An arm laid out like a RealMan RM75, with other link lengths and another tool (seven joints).
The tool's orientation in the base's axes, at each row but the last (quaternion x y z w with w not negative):
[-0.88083 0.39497 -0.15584 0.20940]
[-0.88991 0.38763 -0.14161 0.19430]
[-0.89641 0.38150 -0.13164 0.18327]
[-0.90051 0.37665 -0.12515 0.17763]
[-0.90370 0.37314 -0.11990 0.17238]
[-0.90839 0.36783 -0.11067 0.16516]
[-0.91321 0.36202 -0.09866 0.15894]
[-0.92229 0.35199 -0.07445 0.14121]
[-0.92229 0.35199 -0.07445 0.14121]
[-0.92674 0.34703 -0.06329 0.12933]
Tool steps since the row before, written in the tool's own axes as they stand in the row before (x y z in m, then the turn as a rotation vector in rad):
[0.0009 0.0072 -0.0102 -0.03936 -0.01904 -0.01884]
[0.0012 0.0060 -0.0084 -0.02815 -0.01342 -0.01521]
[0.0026 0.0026 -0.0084 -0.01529 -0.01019 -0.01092]
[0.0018 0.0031 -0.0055 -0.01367 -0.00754 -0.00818]
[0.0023 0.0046 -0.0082 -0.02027 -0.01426 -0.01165]
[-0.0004 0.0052 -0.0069 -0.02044 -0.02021 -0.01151]
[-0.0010 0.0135 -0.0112 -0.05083 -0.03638 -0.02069]
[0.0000 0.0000 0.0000 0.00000 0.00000 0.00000]
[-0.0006 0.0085 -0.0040 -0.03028 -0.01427 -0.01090]
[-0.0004 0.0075 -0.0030 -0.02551 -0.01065 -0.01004]
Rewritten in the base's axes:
[-0.0085 -0.0075 0.0054 -0.02145 0.03675 0.02135]
[-0.0064 -0.0066 0.0048 -0.01617 0.02575 0.01671]
[-0.0031 -0.0055 0.0067 -0.00794 0.01524 0.01271]
[-0.0027 -0.0046 0.0039 -0.00752 0.01296 0.00928]
[-0.0042 -0.0065 0.0058 -0.00904 0.02136 0.01456]
[-0.0058 -0.0047 0.0043 -0.00535 0.02553 0.01668]
[-0.0125 -0.0110 0.0055 -0.01971 0.05568 0.02909]
[0.0000 0.0000 0.0000 0.00000 0.00000 0.00000]
[-0.0067 -0.0065 0.0011 -0.01606 0.02819 0.01366]
[-0.0056 -0.0058 0.0007 -0.01456 0.02259 0.01194]

